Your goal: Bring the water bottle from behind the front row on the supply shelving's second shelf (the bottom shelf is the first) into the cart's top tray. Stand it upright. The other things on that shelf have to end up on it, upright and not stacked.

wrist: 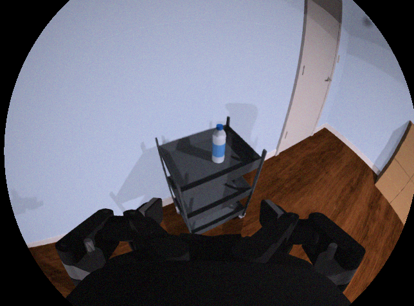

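The water bottle, white with a blue label and blue cap, stands upright on the top tray of the dark grey cart. It is toward the right part of the tray, away from the rims. My gripper is open and empty, with its fingers wide apart at the bottom of the view. It is back from the cart and the bottle and touches neither. The supply shelving and the other things on its second shelf do not show in this view.
The cart has two lower trays and corner posts, and stands near a light blue wall. A pale door is behind it to the right. A tan box-like piece is at the right edge. The floor is brown wood.
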